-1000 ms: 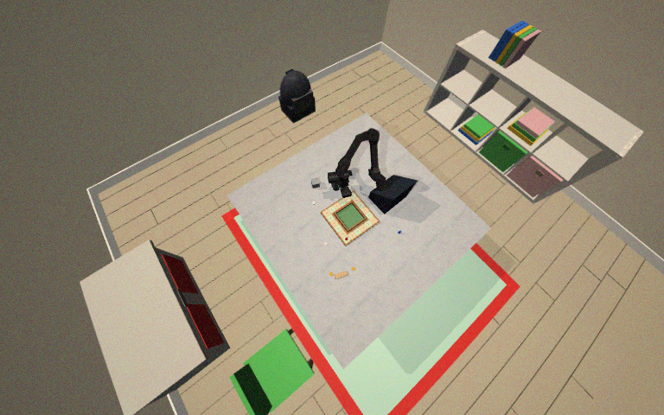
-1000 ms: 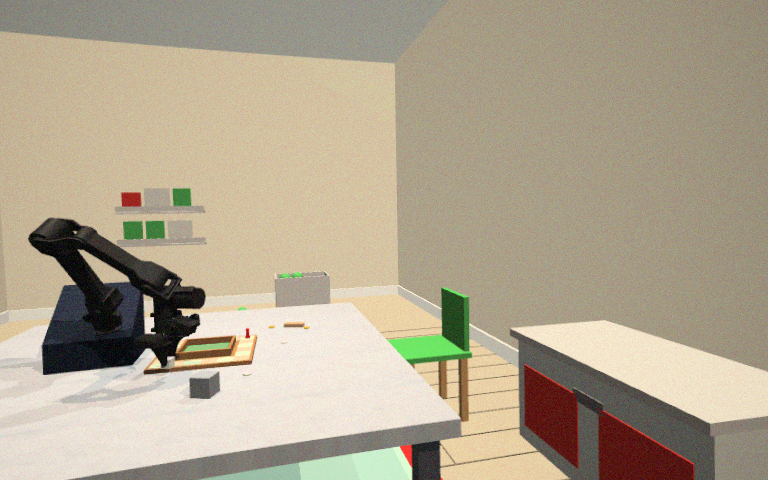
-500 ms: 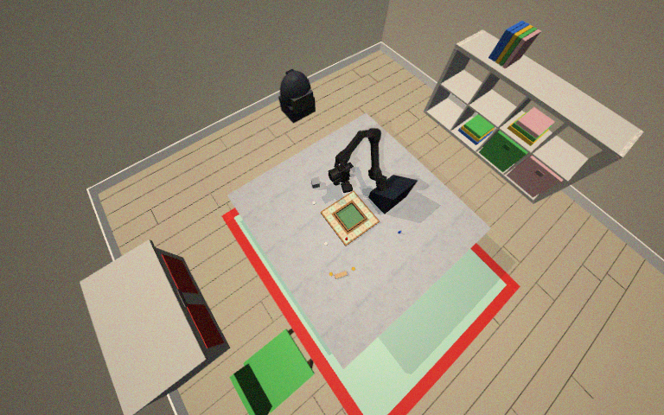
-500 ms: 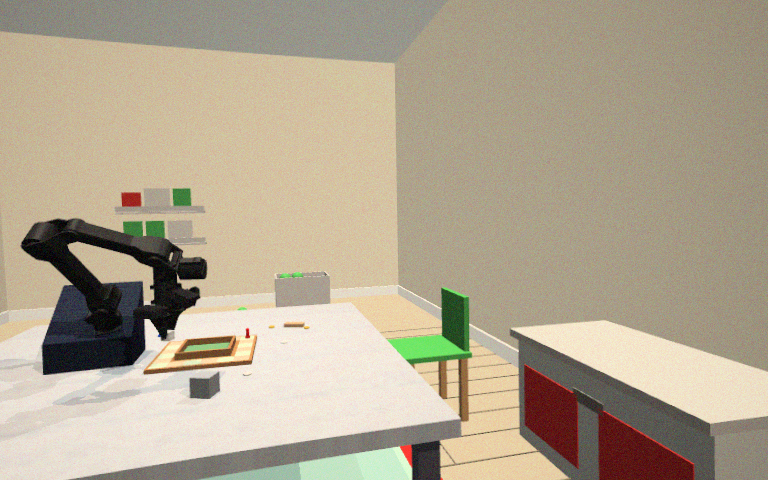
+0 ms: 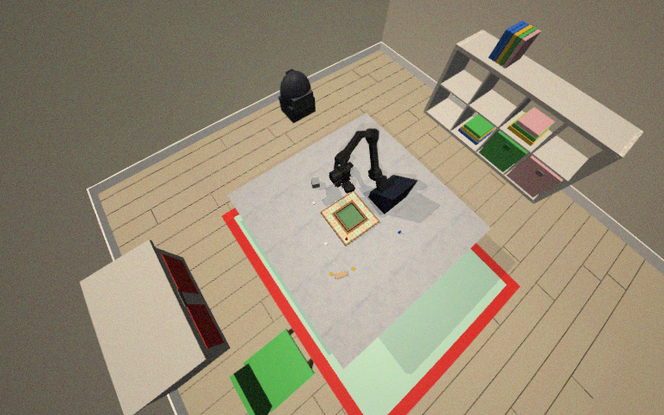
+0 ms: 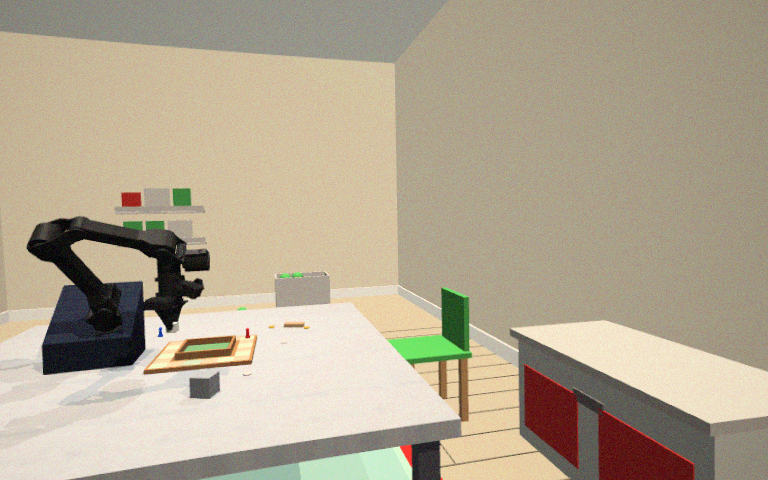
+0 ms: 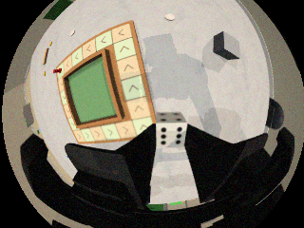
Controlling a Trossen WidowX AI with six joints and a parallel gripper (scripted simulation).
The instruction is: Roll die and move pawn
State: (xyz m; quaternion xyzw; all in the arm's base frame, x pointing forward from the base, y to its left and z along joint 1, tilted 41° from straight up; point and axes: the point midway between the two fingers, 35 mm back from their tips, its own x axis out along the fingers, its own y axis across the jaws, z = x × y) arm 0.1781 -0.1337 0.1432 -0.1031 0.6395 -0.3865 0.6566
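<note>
The red pawn is 230 mm ahead of my gripper tip, 240 mm to the left of it and 100 mm below it. Round my gripper tip: white die right at my gripper tip; green dice tray 90 mm ahead, 150 mm to the left, 120 mm below; grey block 70 mm ahead, 190 mm to the right, 100 mm below.
</note>
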